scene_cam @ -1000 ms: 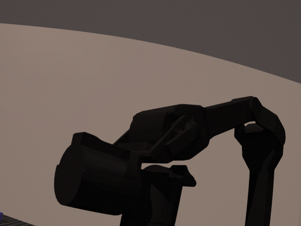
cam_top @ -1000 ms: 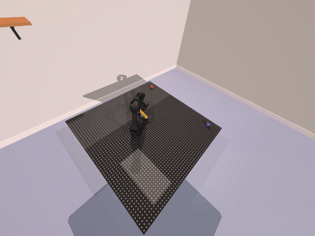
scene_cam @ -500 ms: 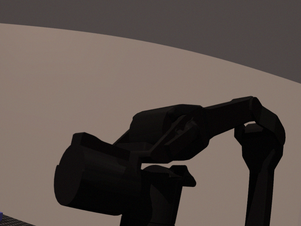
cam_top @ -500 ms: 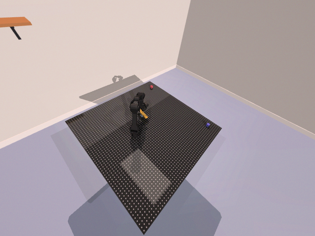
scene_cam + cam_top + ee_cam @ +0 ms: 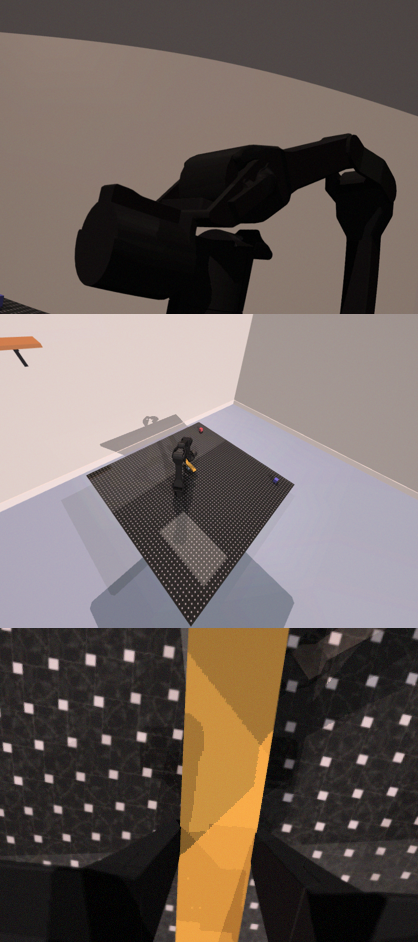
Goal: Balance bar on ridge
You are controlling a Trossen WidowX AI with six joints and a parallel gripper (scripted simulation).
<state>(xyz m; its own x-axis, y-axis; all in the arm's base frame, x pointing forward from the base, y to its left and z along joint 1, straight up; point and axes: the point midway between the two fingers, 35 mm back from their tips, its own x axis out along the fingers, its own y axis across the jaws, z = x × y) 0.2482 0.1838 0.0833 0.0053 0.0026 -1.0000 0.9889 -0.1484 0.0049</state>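
The orange bar is 30 mm to the right of my gripper tip. The rest, counted from my gripper tip: small red cube: 490 mm ahead, 320 mm to the left, 30 mm below; then small purple cube: 680 mm to the right, 490 mm ahead, 30 mm below.
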